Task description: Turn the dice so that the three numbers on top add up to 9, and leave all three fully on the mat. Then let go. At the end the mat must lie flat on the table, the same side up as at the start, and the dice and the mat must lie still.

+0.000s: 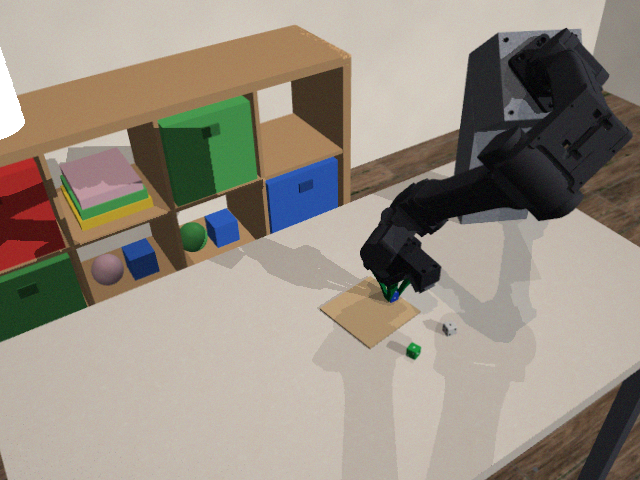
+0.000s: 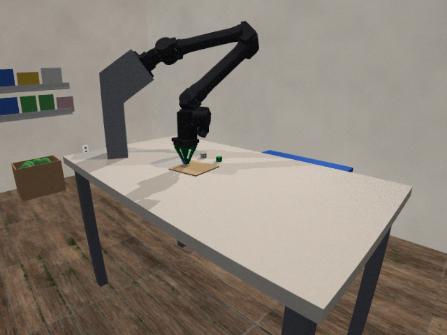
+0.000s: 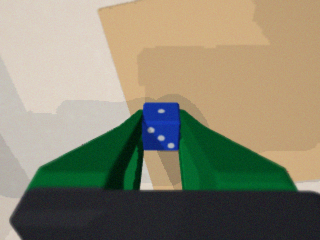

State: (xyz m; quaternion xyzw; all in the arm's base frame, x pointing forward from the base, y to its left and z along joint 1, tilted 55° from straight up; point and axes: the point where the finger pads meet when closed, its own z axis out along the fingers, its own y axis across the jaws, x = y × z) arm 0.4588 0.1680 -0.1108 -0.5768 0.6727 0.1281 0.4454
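The blue die is right at my hand. From my hand the other things lie so: tan mat: 5 cm ahead, 2 cm below; then green die: 14 cm to the left, 4 cm ahead, 1 cm below; then white die: 12 cm to the left, 5 cm behind, 1 cm below.
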